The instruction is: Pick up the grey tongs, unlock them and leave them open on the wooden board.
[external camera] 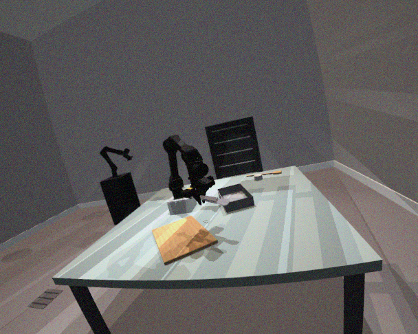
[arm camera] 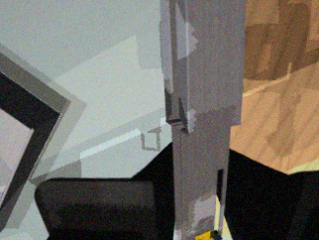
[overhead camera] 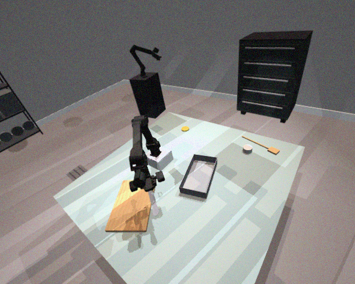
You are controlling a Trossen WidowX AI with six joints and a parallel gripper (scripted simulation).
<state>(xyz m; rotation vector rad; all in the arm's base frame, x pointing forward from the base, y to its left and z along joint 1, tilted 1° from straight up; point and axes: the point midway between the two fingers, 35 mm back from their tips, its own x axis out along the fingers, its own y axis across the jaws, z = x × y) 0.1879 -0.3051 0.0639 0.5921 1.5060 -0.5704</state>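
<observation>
The wooden board lies 13 cm behind my gripper tip, 6 cm to the right of it and 12 cm below it. The rest, counted from my gripper tip: small white cylinder (39 cm ahead, 65 cm to the left, 11 cm below); then roasting tin (16 cm ahead, 29 cm to the left, 10 cm below); then yellow disc (19 cm behind, 76 cm to the left, 12 cm below).
</observation>
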